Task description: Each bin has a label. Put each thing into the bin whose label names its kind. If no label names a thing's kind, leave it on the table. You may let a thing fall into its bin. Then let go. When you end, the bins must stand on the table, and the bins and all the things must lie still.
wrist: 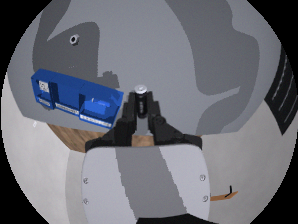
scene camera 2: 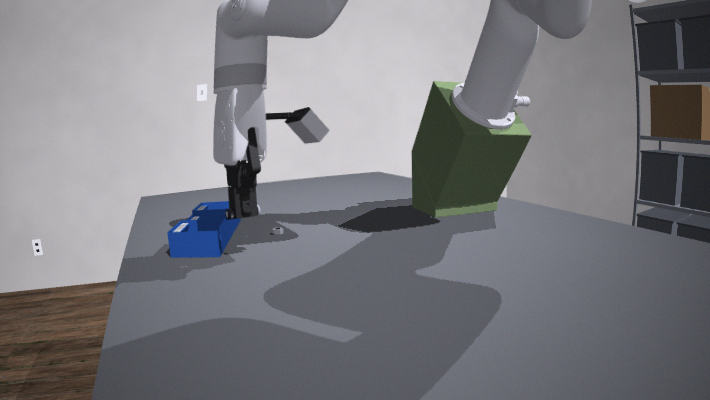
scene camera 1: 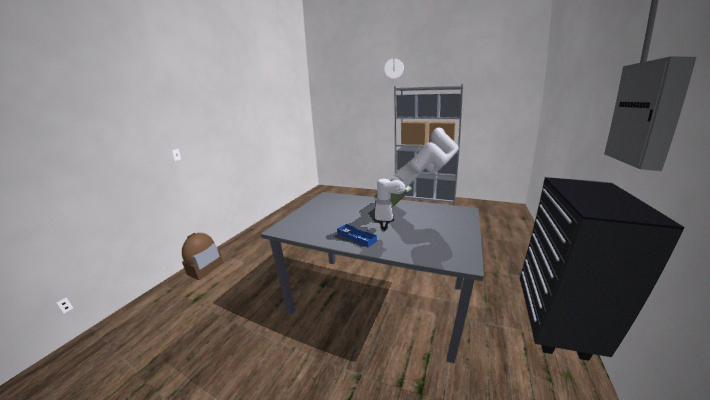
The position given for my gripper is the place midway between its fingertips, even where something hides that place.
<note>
In view: my gripper (scene camera 2: 243, 215) and a blue bin (scene camera 2: 203, 242).
The blue bin shows as well in the wrist view (wrist: 62, 87).
</note>
